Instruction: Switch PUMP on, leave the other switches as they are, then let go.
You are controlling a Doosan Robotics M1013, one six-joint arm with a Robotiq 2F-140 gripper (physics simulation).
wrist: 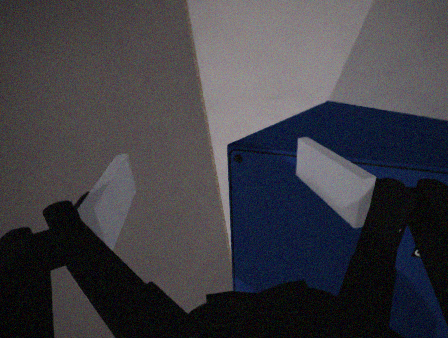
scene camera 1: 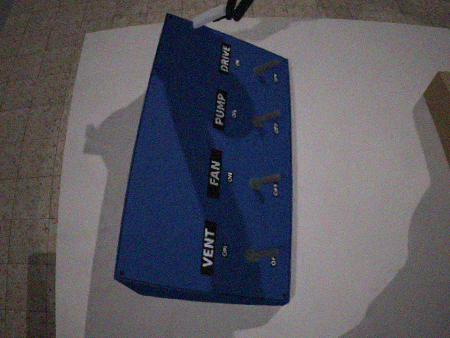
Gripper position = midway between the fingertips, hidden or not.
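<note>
Gripper, mine [wrist: 215,164]. Blue switch panel [scene camera 1: 192,216], [wrist: 281,231].
</note>
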